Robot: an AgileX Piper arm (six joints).
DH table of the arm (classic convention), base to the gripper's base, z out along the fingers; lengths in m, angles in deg. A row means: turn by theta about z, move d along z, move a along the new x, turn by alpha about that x. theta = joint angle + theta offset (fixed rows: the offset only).
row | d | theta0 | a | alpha
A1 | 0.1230 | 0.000 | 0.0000 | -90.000
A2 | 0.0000 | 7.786 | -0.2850 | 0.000
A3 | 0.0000 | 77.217 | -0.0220 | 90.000
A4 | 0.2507 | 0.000 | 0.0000 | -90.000
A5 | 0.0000 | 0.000 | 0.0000 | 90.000
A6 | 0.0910 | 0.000 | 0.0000 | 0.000
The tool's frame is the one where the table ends.
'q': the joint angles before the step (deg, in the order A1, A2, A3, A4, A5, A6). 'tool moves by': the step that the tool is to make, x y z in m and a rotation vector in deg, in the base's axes. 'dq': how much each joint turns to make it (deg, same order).
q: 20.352 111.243 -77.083 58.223 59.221 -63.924
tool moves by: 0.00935 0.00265 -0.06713 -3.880 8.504 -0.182
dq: 0.000 9.654 -0.001 -0.462 -0.625 0.001
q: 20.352 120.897 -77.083 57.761 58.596 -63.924
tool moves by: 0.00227 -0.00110 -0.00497 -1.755 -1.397 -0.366
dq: 0.089 0.400 0.001 -1.369 -2.021 -0.001
